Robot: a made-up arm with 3 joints. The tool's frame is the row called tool.
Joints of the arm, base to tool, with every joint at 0 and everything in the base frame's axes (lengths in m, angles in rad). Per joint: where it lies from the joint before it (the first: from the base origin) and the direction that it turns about. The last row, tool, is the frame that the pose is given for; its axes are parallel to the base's.
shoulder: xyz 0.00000 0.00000 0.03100 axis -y
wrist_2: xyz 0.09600 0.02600 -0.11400 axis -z
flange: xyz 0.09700 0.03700 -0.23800 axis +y
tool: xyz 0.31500 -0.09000 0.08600
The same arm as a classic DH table. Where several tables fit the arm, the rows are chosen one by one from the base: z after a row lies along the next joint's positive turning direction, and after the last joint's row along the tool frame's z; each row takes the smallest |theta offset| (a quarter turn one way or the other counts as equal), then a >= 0, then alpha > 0; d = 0 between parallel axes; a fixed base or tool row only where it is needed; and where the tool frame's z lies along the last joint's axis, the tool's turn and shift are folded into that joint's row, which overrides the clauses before.
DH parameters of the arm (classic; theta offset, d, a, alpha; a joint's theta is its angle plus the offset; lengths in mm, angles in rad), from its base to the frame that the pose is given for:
base (fixed): 0 31 0 1.5708
shoulder: 0 -26 96 1.5708
wrist_2: 0 352 97 1.5708
flange: 0 -53 315 1.5708
tool (fixed): 0 86 0 0

